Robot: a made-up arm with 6 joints. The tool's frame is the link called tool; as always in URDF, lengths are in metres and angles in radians. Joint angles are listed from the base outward.
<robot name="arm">
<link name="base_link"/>
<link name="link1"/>
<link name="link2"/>
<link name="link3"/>
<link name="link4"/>
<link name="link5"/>
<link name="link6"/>
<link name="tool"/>
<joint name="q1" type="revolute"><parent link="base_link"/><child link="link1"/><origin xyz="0.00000 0.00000 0.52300" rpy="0.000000 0.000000 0.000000"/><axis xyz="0 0 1"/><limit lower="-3.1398" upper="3.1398"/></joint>
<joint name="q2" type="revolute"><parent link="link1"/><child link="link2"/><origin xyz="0.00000 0.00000 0.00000" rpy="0.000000 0.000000 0.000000"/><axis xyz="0 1 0"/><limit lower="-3.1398" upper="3.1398"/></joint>
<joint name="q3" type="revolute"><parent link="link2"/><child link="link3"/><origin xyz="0.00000 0.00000 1.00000" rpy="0.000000 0.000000 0.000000"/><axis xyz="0 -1 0"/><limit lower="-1.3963" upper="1.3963"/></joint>
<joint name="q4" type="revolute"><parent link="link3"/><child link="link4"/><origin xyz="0.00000 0.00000 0.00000" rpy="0.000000 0.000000 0.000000"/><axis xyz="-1 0 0"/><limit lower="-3.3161" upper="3.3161"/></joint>
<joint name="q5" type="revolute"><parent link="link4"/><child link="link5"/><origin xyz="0.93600 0.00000 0.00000" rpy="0.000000 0.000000 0.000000"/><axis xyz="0 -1 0"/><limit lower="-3.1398" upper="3.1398"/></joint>
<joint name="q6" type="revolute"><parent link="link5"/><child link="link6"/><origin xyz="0.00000 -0.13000 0.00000" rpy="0.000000 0.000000 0.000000"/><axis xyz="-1 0 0"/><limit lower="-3.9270" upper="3.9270"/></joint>
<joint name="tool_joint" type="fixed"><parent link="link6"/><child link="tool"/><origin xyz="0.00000 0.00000 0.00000" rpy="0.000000 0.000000 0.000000"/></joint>
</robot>
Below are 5 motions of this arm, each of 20 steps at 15 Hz.
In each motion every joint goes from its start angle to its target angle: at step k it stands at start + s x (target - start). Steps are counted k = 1, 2, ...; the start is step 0. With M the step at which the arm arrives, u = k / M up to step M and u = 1 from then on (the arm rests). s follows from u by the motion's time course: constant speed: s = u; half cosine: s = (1 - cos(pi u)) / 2; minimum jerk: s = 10 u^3 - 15 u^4 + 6 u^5.
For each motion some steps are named. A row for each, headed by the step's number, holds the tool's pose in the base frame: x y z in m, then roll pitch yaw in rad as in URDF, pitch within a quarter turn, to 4 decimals.
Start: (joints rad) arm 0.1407 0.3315 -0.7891 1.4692 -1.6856 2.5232
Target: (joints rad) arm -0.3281 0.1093 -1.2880 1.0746 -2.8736 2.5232
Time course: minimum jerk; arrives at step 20
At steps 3, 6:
3: 0.8326 0.0927 0.6801 1.0599 -0.0845 -1.6064
6: 0.7775 0.0285 0.6700 1.0279 -0.2188 -1.7807

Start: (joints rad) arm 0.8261 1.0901 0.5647 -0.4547 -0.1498 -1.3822
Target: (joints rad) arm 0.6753 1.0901 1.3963 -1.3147 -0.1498 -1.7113
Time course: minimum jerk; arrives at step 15
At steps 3, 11, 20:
3: 1.2387 1.1542 0.4997 1.9512 0.6068 0.9053
11: 1.4348 1.1334 1.0567 2.8560 -0.1501 0.8354
20: 1.4388 1.1102 1.1476 2.9836 -0.2651 0.8255

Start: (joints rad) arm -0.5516 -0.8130 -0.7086 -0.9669 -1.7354 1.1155
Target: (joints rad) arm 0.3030 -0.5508 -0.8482 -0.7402 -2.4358 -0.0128
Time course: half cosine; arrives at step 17
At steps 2, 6, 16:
2: 0.1547 -0.1753 1.1956 0.5153 0.6171 1.2146
6: 0.2230 -0.1572 1.1526 1.0452 0.6146 1.7056
16: 0.3581 0.0089 1.0186 2.4152 0.2437 2.9651

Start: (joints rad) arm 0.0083 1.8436 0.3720 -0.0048 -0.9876 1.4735
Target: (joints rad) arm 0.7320 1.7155 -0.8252 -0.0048 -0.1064 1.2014
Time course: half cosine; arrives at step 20
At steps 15, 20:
15: 0.3243 0.0740 -0.2824 1.9044 0.5220 -2.5169
20: 0.2484 0.0484 -0.1499 1.9447 0.4945 -2.4102

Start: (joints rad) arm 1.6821 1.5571 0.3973 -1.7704 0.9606 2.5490
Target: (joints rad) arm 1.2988 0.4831 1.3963 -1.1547 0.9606 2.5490
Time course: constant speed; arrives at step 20
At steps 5, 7, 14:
5: -0.0312 1.6323 0.1373 -1.5087 0.3821 0.5055
7: 0.0414 1.7190 0.3911 -1.3494 0.2313 0.5472
14: 0.2881 1.6289 1.3635 -0.8613 -0.3518 0.3983

